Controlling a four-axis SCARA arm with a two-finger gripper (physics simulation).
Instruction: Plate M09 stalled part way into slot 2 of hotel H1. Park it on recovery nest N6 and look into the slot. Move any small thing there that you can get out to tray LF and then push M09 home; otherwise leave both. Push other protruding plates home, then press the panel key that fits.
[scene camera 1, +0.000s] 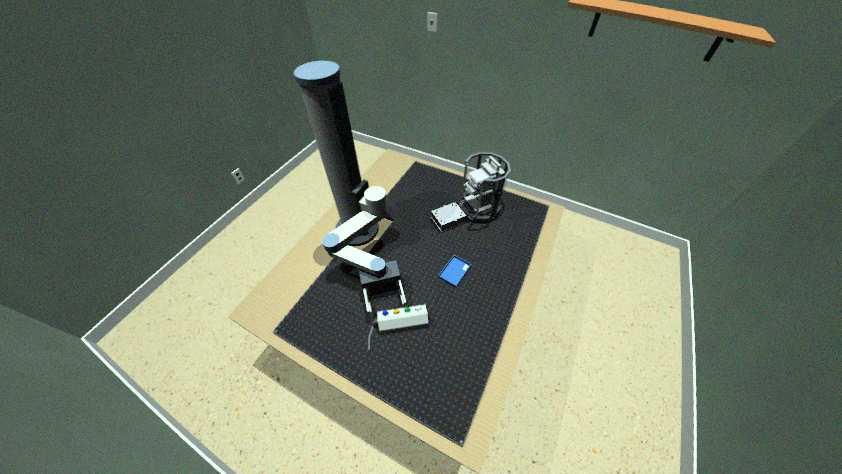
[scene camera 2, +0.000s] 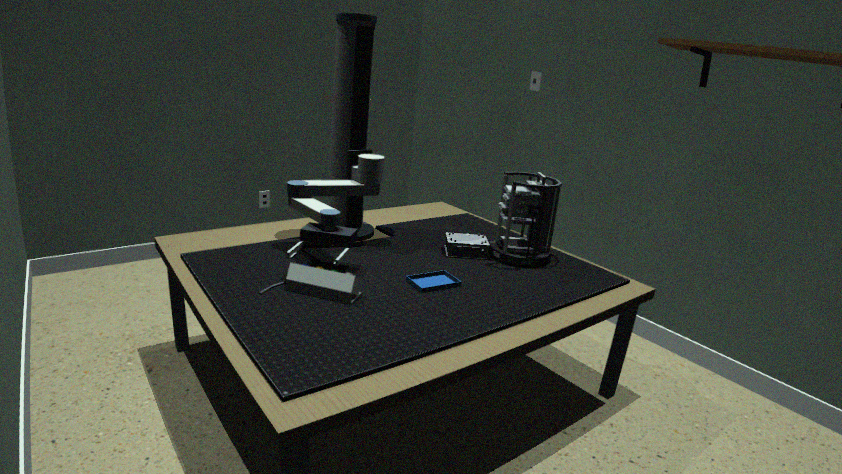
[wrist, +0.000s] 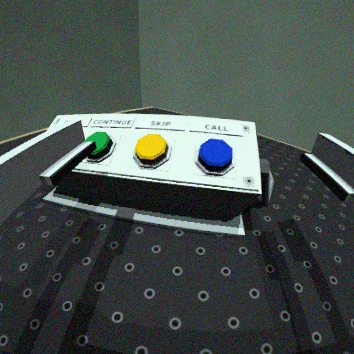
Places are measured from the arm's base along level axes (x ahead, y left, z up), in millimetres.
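Pixels of known places: gripper, fingertip midpoint: (scene camera 1: 387, 307) (scene camera 2: 311, 259) (wrist: 200, 135).
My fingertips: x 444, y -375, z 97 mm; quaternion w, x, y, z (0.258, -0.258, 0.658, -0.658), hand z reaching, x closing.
Note:
For each thing: its middle in the pictures, then the offset to it from my fingertips. "spot": a spot on its surface instead. Level surfaces: height alone.
- panel, body centre: (wrist: 135, 158) (scene camera 2: 324, 279) (scene camera 1: 402, 317) 74 mm ahead, 6 mm left, 43 mm down
- green CONTINUE key, body centre: (wrist: 98, 145) 81 mm ahead, 39 mm left, 21 mm down
- yellow SKIP key, body centre: (wrist: 151, 149) 41 mm ahead, 9 mm left, 21 mm down
- blue CALL key, body centre: (wrist: 214, 155) 1 mm ahead, 21 mm right, 21 mm down
- round hotel, body centre: (scene camera 2: 525, 216) (scene camera 1: 483, 187) 130 mm ahead, 847 mm left, 86 mm up
- blue tray, body centre: (scene camera 2: 433, 281) (scene camera 1: 454, 270) 179 mm ahead, 364 mm left, 76 mm down
- small white patch, surface spot: (scene camera 1: 465, 267) spot: 219 mm ahead, 412 mm left, 84 mm down
- grey cable, surface spot: (scene camera 2: 272, 287) spot: 21 mm back, 127 mm right, 84 mm down
- dark perforated mat, surface height: 84 mm down
- wooden table, surface height: 97 mm down
My gripper (scene camera 1: 385, 306) (scene camera 2: 313, 257) (wrist: 200, 135) is open and empty, low beside the panel (scene camera 1: 402, 320) (scene camera 2: 321, 281) (wrist: 183, 150). In the wrist view, one finger overlaps the green CONTINUE key (wrist: 101, 144); the yellow SKIP key (wrist: 151, 147) and blue CALL key (wrist: 215, 154) lie between the fingers. The RETRY key is hidden there. The round hotel (scene camera 1: 502, 191) (scene camera 2: 549, 217) holds several pale plates (scene camera 1: 481, 176); slot numbers are unreadable. A pale, dark-spotted flat block (scene camera 1: 448, 214) (scene camera 2: 467, 239) sits beside it, its label unreadable. The blue tray (scene camera 1: 453, 272) (scene camera 2: 434, 282) has a small white patch (scene camera 1: 465, 267).
The arm's dark column (scene camera 1: 335, 141) (scene camera 2: 352, 94) stands at the table's back edge. A grey cable (scene camera 1: 370, 336) (scene camera 2: 272, 287) leaves the panel's end. The dark perforated mat (scene camera 1: 447, 376) (scene camera 2: 282, 353) lies on the wooden table (scene camera 1: 253, 312) (scene camera 2: 412, 376). A wall shelf (scene camera 1: 671, 22) (scene camera 2: 748, 50) hangs well above.

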